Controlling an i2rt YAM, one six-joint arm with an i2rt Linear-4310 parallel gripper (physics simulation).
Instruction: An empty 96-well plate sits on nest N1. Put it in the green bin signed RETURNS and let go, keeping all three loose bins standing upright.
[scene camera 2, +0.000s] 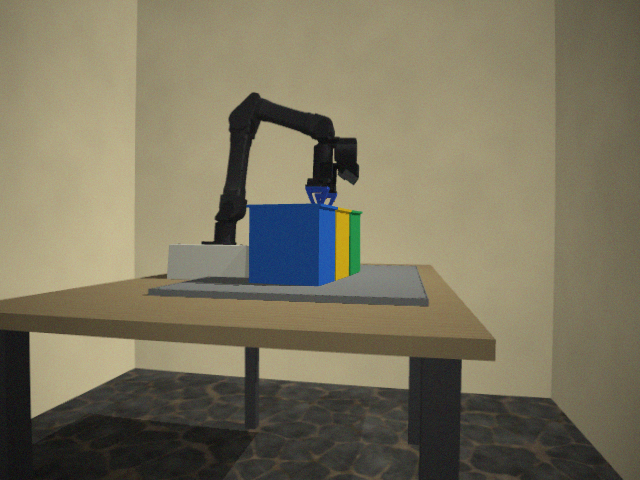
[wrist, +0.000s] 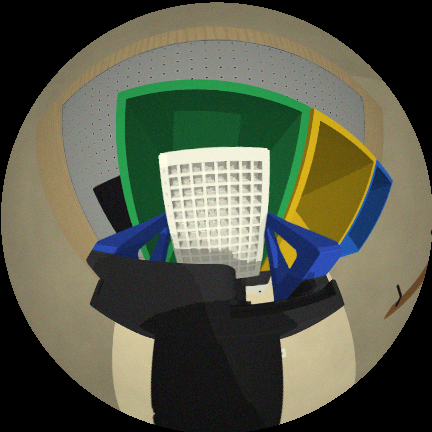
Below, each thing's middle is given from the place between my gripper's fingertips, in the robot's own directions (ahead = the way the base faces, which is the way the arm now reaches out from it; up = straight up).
Scene:
I see the green bin (wrist: 164, 116) 8 cm below my hand, 2 cm ahead of it and 1 cm to the left of it. The rest, counted from my hand: white 96-well plate (wrist: 216, 198): right at my hand; blue bin (scene camera 2: 290, 244): 25 cm to the right, 8 cm below, 4 cm behind; yellow bin (scene camera 2: 341, 215): 12 cm to the right, 8 cm below, 1 cm behind.

